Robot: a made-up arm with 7 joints.
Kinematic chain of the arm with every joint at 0, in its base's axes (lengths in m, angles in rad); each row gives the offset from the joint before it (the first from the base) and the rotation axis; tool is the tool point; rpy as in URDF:
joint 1: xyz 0 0 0.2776 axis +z
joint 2: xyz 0 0 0 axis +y
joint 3: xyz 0 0 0.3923 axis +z
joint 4: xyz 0.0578 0 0 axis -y
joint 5: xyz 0.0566 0 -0.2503 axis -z
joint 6: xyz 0 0 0 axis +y
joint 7: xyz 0.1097 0 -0.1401 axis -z
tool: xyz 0 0 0 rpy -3.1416 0 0
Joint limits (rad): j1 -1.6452..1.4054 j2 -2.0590..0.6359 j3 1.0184..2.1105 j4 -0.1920..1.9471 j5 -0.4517..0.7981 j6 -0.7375..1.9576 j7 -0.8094..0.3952
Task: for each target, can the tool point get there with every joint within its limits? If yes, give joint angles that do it. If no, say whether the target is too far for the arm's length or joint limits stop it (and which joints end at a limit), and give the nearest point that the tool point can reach.
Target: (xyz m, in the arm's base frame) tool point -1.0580 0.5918 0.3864
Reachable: no: too far | nearest point -0.6770 0.3787 0.3472 | short by 0.438 m
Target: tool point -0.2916 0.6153 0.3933
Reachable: yes | joints -0.5266 -1.1132 1.9727 1.4043 0.1108 -0.4949 -0.2426
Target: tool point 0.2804 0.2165 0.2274
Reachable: yes | joints -1.1371 -1.7308 1.7032 0.3341 0.0766 -0.0505 -0.2248
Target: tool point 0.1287 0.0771 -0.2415
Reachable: no: joint limits stop it (at a limit: joint 2, joint 3, joint 5, joint 6) | nearest point 0.2334 0.1398 -0.1158 | short by 0.175 m
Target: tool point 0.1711 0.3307 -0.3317
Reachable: no: joint limits stop it (at a limit: joint 2, joint 3, joint 4, joint 5) | nearest point 0.1876 0.3626 -0.2093 | short by 0.128 m
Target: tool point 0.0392 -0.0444 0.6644
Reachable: no: joint limits stop it (at a limit: joint 1, joint 3, joint 5, joint 6) | nearest point 0.1506 -0.0403 0.5490 | short by 0.160 m
